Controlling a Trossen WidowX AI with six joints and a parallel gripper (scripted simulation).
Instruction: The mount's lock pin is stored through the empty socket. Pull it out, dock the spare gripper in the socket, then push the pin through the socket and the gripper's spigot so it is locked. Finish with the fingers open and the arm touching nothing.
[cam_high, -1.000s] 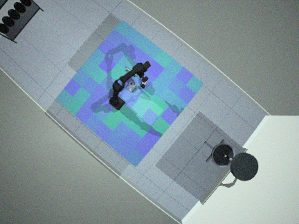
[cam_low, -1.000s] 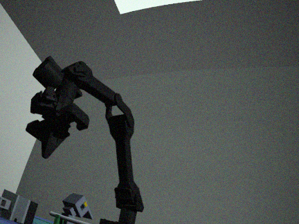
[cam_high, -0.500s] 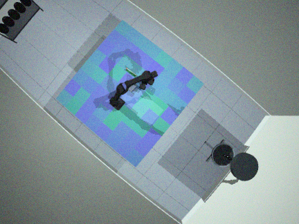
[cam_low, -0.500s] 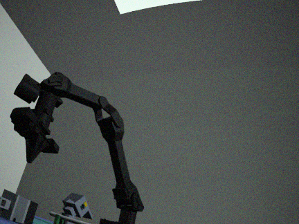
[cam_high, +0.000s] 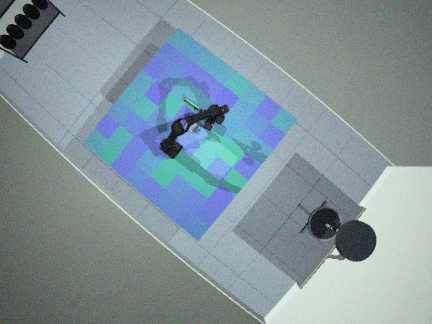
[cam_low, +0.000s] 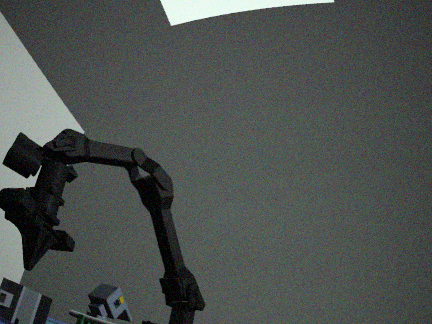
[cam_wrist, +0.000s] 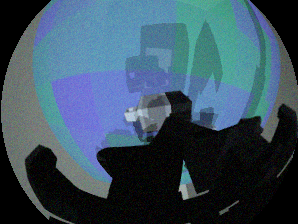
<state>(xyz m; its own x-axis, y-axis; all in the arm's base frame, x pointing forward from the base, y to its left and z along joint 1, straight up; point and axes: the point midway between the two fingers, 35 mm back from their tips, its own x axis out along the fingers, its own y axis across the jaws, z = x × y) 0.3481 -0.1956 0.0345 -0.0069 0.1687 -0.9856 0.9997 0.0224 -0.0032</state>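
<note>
My gripper tip is now 60 mm above the spare gripper, 20 mm to the right of it and 10 mm short of it. From my gripper tip the other things lie so: green upright piece (220 mm to the left, 60 mm below, 60 mm ahead); mount (130 mm to the left, 70 mm behind, 30 mm below).
</note>
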